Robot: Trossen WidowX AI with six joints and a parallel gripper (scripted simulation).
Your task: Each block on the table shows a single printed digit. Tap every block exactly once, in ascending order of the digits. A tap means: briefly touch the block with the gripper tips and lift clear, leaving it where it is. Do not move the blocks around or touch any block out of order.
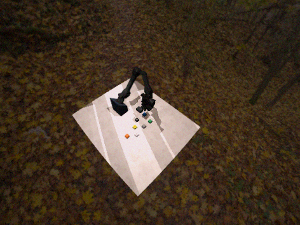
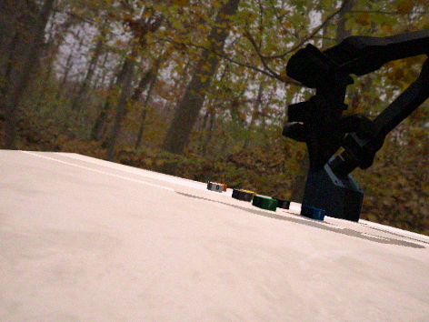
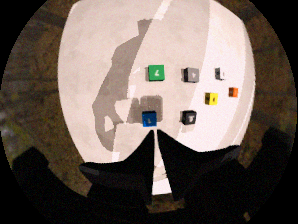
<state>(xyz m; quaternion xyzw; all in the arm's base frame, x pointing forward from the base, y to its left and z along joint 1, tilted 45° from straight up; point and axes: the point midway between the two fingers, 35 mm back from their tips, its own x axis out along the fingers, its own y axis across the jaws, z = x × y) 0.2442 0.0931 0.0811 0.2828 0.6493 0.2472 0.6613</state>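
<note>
Now: the blue block 1 cm behind my gripper tip, 1 cm to the left of it and 8 cm below it. The rest, counted from my gripper tip: green block (9 cm ahead, 2 cm to the right, 8 cm below); grey block (8 cm ahead, 11 cm to the right, 8 cm below); black block (2 cm behind, 10 cm to the right, 8 cm below).
</note>
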